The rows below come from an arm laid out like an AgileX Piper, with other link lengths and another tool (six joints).
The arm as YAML. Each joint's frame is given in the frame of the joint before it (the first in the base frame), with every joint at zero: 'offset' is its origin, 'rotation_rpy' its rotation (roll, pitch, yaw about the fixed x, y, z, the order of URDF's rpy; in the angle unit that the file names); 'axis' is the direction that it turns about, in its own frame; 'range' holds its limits. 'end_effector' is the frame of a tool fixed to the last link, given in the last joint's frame.
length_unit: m
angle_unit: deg
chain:
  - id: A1
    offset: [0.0, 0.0, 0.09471]
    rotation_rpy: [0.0, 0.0, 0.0]
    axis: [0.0, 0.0, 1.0]
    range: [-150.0, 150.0]
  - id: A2
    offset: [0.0, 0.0, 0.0]
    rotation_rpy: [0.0, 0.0, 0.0]
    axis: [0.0, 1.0, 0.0]
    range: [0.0, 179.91]
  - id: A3
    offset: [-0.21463, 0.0, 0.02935]
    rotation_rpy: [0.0, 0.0, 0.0]
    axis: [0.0, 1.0, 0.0]
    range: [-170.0, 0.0]
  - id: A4
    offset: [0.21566, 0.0, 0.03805]
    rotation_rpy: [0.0, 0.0, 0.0]
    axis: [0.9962, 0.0, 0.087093]
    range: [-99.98, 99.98]
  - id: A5
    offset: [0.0, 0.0, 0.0]
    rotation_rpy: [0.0, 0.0, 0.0]
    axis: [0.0, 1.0, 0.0]
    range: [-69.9, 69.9]
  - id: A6
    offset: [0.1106, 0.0, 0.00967]
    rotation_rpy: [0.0, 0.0, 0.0]
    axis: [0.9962, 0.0, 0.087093]
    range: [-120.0, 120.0]
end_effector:
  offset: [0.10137, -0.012, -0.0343]
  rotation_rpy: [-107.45, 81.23, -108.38]
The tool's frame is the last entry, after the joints.
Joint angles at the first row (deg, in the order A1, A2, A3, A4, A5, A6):
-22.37, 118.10, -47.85, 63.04, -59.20, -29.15
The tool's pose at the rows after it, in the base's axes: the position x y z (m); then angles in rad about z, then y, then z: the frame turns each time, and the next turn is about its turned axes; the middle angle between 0 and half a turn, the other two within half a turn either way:
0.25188, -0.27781, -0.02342, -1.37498, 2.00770, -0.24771
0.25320, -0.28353, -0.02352, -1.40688, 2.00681, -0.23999
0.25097, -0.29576, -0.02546, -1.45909, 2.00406, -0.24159
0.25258, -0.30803, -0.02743, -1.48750, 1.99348, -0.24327
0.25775, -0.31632, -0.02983, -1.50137, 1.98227, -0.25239
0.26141, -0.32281, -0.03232, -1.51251, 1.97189, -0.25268
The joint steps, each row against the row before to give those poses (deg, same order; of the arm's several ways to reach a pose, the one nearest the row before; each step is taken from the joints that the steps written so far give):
0.00, 1.21, -2.29, 1.59, 0.07, -0.31
-0.42, 1.30, -2.70, 2.21, -0.08, -1.37
-1.59, 2.28, -3.74, 2.09, -0.20, -1.90
-1.49, 2.56, -3.72, 0.43, -0.17, -1.23
-0.60, 2.59, -3.60, 0.33, -0.25, -1.47
-0.46, 2.15, -2.80, 0.18, -0.38, -0.61

